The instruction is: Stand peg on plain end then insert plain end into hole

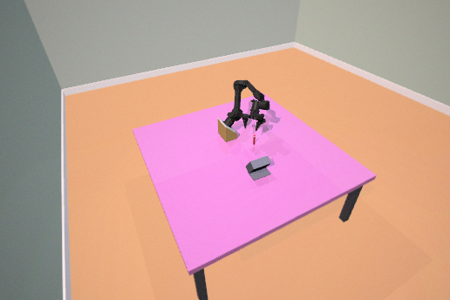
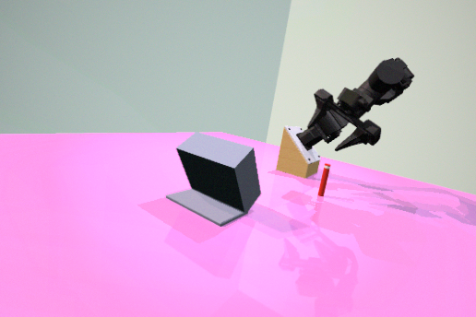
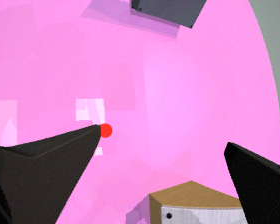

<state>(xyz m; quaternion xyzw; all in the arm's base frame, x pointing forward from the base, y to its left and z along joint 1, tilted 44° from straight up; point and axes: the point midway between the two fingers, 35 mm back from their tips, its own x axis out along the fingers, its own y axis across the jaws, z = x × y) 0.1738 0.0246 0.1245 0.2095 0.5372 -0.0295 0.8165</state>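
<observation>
My gripper tip is now 1 cm short of the red peg, 3 cm to the right of it and 8 cm above it. Round my gripper tip: flat grey foot plate: 28 cm ahead, 12 cm to the right, 13 cm below; grey sloped panel: 26 cm ahead, 12 cm to the right, 8 cm below.
</observation>
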